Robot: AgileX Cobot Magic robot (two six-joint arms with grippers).
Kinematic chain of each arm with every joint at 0, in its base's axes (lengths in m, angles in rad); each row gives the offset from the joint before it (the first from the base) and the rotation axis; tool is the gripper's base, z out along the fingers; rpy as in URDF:
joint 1: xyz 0 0 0.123 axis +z
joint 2: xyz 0 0 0 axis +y
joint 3: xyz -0.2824 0 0.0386 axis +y
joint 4: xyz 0.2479 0 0.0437 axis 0.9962 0 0.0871
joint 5: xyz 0 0 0 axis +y
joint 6: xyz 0.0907 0 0.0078 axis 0.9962 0 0.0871
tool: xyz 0 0 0 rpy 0 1.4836 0
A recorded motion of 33 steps. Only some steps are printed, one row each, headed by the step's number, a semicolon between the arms.
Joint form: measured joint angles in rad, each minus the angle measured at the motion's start. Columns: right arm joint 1, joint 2, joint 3, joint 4, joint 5, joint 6; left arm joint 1, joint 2, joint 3, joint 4, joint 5, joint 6.
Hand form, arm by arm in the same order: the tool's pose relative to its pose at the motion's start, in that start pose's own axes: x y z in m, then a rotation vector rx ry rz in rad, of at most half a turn. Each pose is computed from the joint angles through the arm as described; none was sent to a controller.
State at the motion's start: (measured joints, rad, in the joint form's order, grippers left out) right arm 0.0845 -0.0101 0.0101 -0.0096 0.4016 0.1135; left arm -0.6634 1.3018 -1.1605 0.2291 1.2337 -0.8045
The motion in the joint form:
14: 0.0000 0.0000 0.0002 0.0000 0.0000 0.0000; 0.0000 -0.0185 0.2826 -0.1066 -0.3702 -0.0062
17: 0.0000 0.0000 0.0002 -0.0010 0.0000 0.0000; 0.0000 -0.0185 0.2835 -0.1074 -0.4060 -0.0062
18: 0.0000 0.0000 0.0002 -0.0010 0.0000 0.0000; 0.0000 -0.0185 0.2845 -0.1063 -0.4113 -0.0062
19: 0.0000 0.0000 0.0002 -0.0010 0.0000 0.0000; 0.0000 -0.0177 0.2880 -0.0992 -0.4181 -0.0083
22: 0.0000 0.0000 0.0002 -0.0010 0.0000 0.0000; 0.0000 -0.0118 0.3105 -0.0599 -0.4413 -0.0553
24: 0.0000 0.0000 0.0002 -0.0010 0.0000 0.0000; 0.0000 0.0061 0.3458 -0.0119 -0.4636 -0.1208
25: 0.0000 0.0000 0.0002 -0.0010 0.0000 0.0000; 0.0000 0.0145 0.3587 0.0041 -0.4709 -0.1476
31: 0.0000 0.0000 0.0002 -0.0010 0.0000 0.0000; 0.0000 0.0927 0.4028 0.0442 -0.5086 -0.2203
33: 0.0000 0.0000 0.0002 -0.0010 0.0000 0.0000; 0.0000 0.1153 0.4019 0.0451 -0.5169 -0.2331
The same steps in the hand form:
14: 0.0001 0.0000 0.0000 0.0000 0.0002 0.0000; 0.0319 -0.0038 0.0580 0.1585 0.0071 -0.0190
17: 0.0001 0.0000 0.0000 0.0004 0.0002 -0.0009; 0.0298 -0.0060 0.0578 0.1840 -0.0167 -0.0214
18: 0.0001 0.0000 0.0000 0.0004 0.0002 -0.0009; 0.0296 -0.0062 0.0579 0.1866 -0.0203 -0.0208
19: 0.0001 0.0000 0.0000 0.0004 0.0002 -0.0009; 0.0295 -0.0060 0.0589 0.1850 -0.0258 -0.0182
22: 0.0001 0.0000 0.0000 0.0004 0.0002 -0.0009; 0.0305 -0.0038 0.0654 0.1645 -0.0395 -0.0365
24: 0.0001 0.0000 0.0000 0.0004 0.0002 -0.0009; 0.0340 -0.0006 0.0776 0.1250 -0.0387 -0.0616
25: 0.0001 0.0000 0.0000 0.0004 0.0002 -0.0009; 0.0355 0.0006 0.0824 0.1099 -0.0357 -0.0737
31: 0.0001 0.0000 0.0000 0.0004 0.0002 -0.0009; 0.0421 0.0006 0.1106 0.0419 0.0087 -0.0951
33: 0.0001 0.0000 0.0000 0.0004 0.0002 -0.0009; 0.0421 -0.0012 0.1161 0.0335 0.0190 -0.1031

